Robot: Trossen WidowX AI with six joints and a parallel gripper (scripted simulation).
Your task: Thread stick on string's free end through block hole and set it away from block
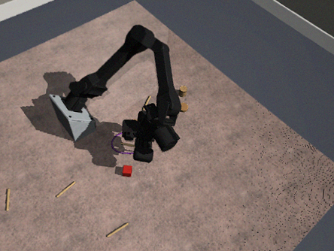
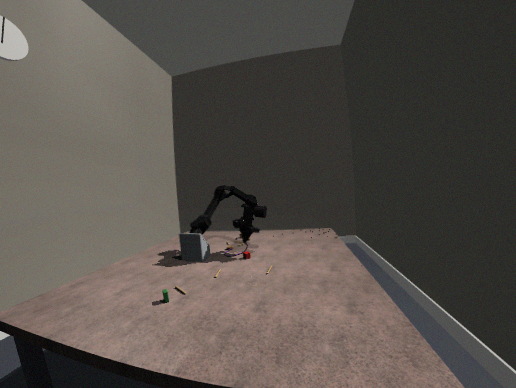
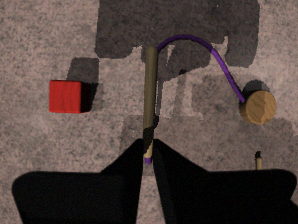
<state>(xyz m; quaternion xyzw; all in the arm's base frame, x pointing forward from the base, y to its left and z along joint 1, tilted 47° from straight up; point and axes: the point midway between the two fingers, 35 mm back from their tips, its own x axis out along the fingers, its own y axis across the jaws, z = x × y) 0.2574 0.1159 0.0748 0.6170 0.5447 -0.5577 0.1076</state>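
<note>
Right now my gripper tip is 40 mm short of the small red block, 70 mm to the left of it and 50 mm above it. Round my gripper tip: thin wooden stick: 10 mm behind, 10 mm to the right, 10 mm above; wooden cylinder: 150 mm behind, 310 mm to the left, 40 mm below; round wooden button: 120 mm behind, 60 mm to the left, 50 mm below.
</note>
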